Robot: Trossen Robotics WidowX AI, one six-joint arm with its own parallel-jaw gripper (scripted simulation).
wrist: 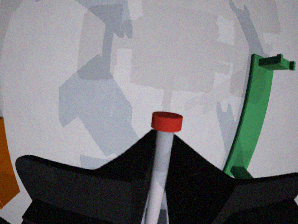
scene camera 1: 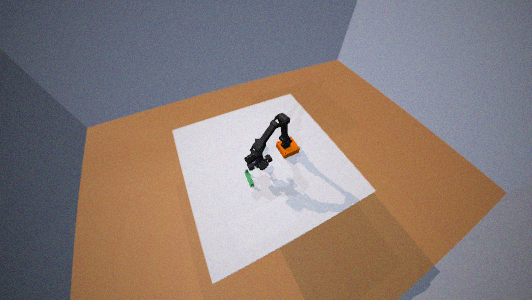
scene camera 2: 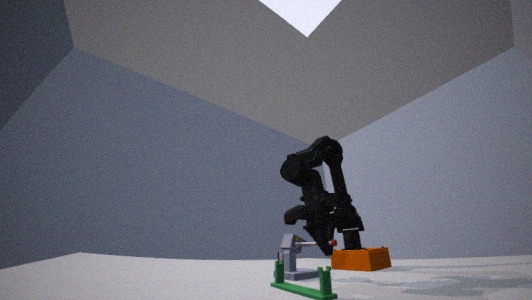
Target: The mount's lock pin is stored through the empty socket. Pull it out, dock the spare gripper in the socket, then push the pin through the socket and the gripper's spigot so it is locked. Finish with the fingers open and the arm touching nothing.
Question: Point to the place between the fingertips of the gripper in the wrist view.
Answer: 160,136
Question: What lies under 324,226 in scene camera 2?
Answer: The gripper.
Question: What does the gripper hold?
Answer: A lock pin.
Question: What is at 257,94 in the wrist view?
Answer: A green cradle.
